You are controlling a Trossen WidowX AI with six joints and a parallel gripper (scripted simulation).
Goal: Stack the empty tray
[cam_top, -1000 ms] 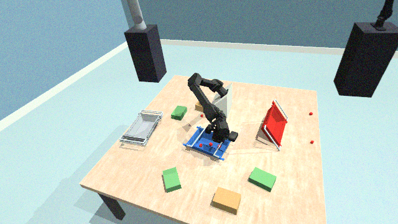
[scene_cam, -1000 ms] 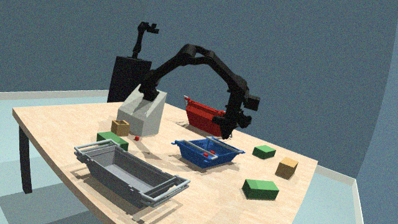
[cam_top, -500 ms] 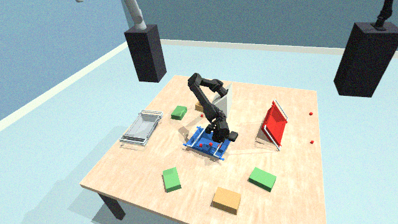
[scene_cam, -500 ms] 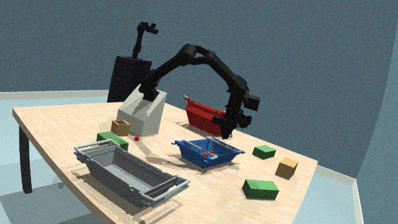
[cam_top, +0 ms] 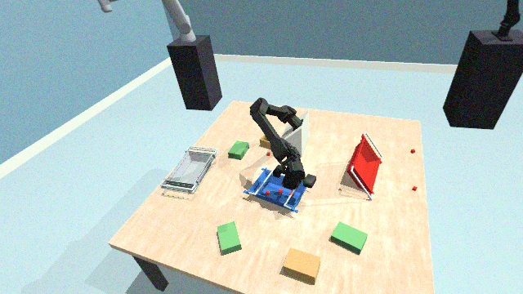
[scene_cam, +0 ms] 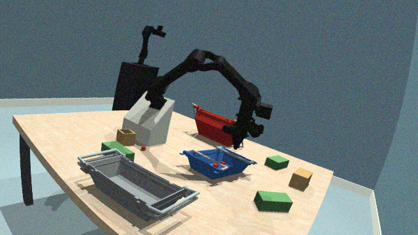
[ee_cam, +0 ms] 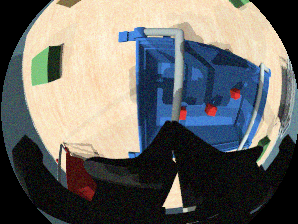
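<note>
My gripper tip is now 230 mm past the red tray, 320 mm to the right of it and 10 mm above it. The rest, counted from my gripper tip: tan block: 330 mm ahead, 90 mm to the left, 60 mm below; box: 390 mm behind, 240 mm to the right, 70 mm below.
</note>
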